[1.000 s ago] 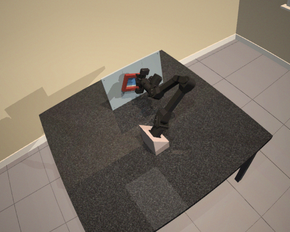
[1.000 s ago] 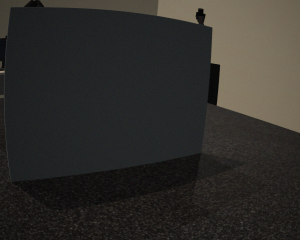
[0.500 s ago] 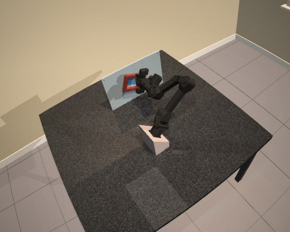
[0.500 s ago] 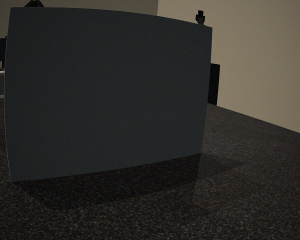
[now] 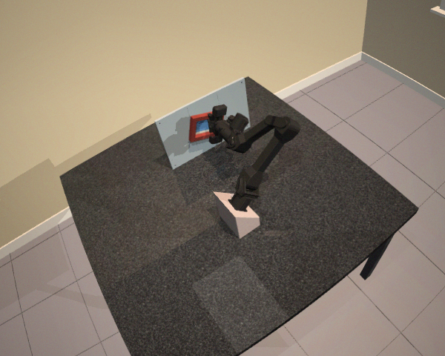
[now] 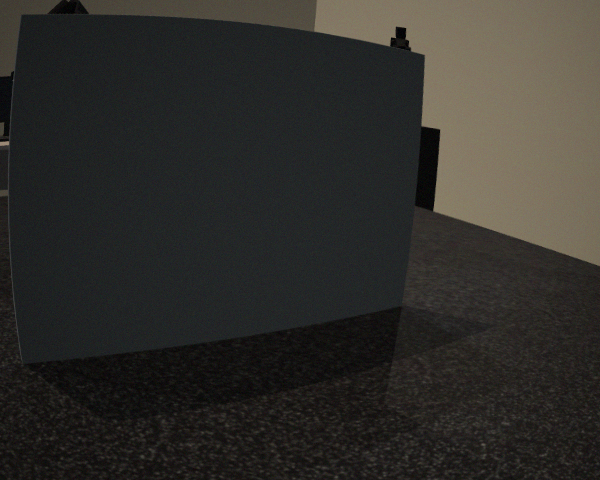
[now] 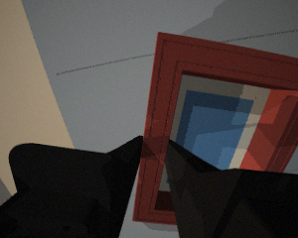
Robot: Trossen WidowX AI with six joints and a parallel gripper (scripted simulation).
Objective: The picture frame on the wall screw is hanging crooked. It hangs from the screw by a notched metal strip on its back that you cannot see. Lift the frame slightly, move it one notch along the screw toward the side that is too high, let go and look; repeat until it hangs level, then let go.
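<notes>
My gripper tip is now 50 mm above the picture frame, 20 mm to the right of it and 10 mm short of it. Round my gripper tip: grey wall panel 70 mm below, 20 mm ahead.
</notes>
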